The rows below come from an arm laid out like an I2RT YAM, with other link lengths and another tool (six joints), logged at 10 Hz.
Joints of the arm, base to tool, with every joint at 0 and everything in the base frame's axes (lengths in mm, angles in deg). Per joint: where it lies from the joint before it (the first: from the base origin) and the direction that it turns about. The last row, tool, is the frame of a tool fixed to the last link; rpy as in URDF.
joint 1: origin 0 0 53.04 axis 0 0 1
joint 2: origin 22.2 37.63 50.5 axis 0 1 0
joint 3: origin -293.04 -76.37 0 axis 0 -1 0
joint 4: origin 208.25 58.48 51 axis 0 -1 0
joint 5: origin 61.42 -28.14 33.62 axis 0 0 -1
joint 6: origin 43.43 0 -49.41 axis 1 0 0
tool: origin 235 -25 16 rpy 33.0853 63.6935 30.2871
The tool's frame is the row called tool.
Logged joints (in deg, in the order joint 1, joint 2, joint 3, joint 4, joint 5, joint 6), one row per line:
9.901 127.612 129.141 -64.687 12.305 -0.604
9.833 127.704 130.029 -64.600 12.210 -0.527
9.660 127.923 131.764 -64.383 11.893 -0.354
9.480 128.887 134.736 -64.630 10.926 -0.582
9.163 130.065 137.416 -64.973 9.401 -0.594
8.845 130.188 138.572 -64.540 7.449 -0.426
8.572 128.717 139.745 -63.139 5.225 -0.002
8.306 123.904 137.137 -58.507 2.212 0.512
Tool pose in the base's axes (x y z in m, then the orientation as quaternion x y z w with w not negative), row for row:
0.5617 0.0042 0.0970 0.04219 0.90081 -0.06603 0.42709
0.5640 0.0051 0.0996 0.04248 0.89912 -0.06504 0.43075
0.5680 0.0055 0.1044 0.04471 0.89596 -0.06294 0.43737
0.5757 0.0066 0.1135 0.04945 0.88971 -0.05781 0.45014
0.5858 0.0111 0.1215 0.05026 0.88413 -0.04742 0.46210
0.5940 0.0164 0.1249 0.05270 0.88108 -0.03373 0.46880
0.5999 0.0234 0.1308 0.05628 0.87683 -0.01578 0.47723
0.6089 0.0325 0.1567 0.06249 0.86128 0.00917 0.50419
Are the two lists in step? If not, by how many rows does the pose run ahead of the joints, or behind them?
The pose runs 1 row behind the joints: the pose in row i belongs to the joints in row i - 1.
